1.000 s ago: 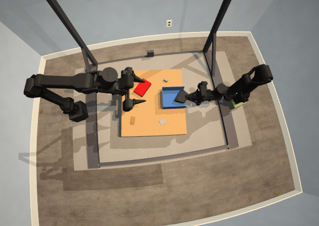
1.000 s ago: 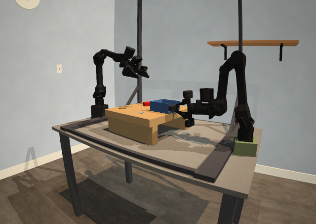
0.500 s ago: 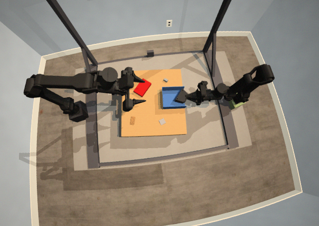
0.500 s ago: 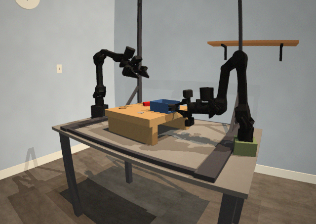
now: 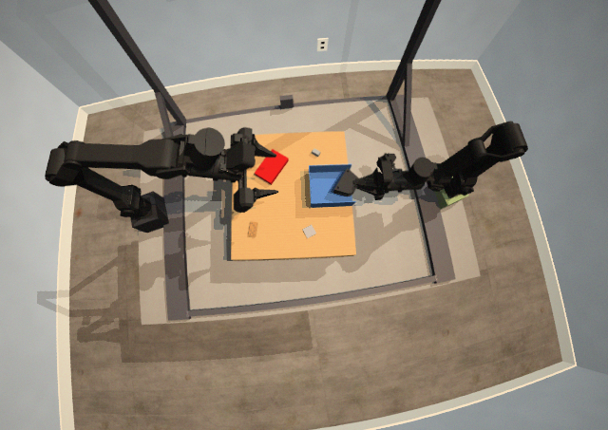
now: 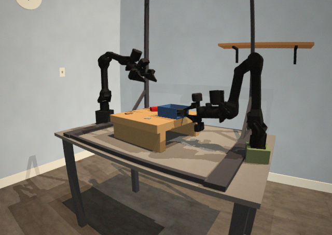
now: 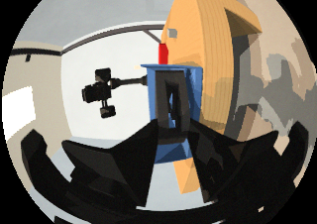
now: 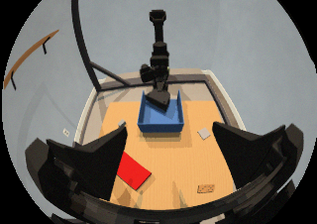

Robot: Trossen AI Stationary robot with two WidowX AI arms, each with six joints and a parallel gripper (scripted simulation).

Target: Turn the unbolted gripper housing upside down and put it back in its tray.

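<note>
My left gripper is now 5 cm to the left of the dark gripper housing. Also, from my left hand: orange wooden bench 22 cm to the right, 9 cm below; blue tray 13 cm to the right, 2 cm below.
</note>
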